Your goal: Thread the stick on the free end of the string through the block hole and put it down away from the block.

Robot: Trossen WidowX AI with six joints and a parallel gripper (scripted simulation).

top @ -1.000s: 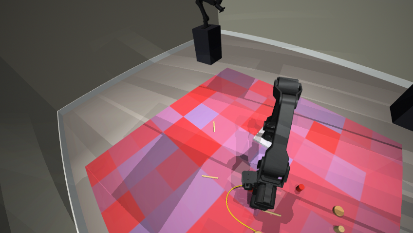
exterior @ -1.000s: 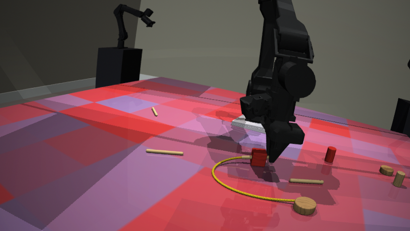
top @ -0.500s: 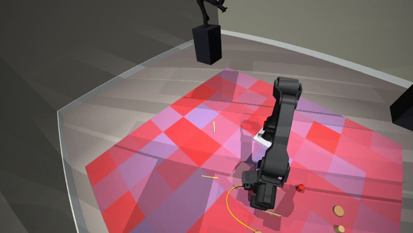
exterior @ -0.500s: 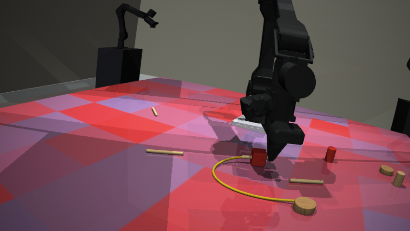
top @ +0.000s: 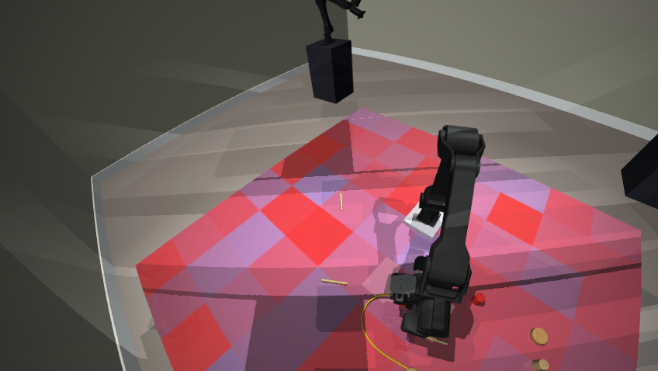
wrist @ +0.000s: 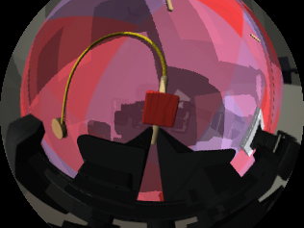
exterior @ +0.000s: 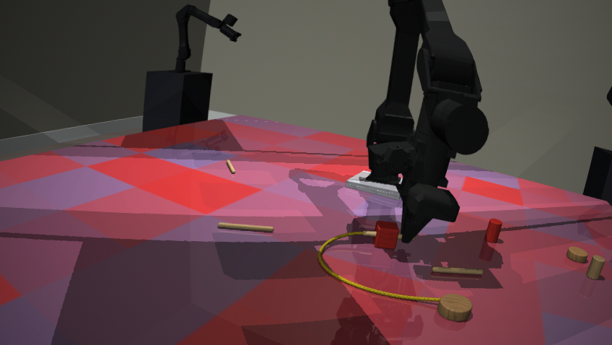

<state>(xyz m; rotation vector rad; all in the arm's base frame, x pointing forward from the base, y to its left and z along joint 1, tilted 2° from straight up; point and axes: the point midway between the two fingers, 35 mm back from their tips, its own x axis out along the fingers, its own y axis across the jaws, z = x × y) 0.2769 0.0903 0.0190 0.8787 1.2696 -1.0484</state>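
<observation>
My gripper tip is 10 mm short of the red block, 30 mm to the left of it and 10 mm below it. Round my gripper tip: red cylinder (100 mm behind, 140 mm to the left, 10 mm above); thin wooden stick (10 mm ahead, 40 mm to the right, 10 mm above); round wooden button (150 mm ahead, 90 mm to the left).
</observation>
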